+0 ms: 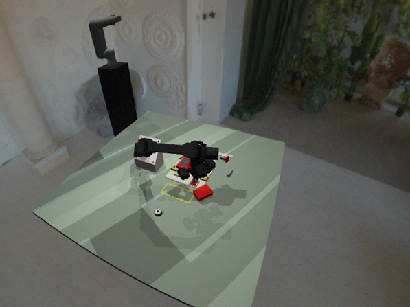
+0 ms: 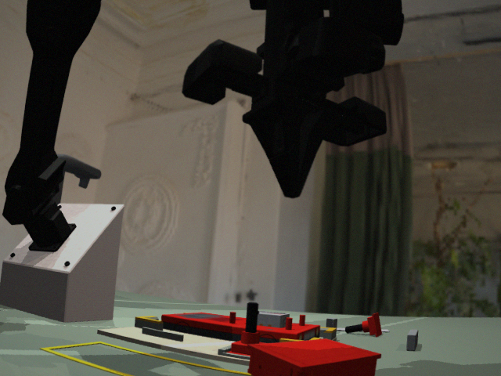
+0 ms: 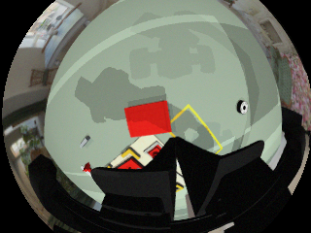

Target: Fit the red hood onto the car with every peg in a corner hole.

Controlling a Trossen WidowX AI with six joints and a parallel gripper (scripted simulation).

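The red hood is 2 cm ahead of my gripper tip, 4 cm to the left of it and 14 cm below it. The rest, counted from my gripper tip: wheel 16 cm behind, 17 cm to the right, 15 cm below; grey engine block 7 cm behind, 23 cm to the left, 13 cm below; jig plate 10 cm behind, 20 cm to the left, 14 cm below.
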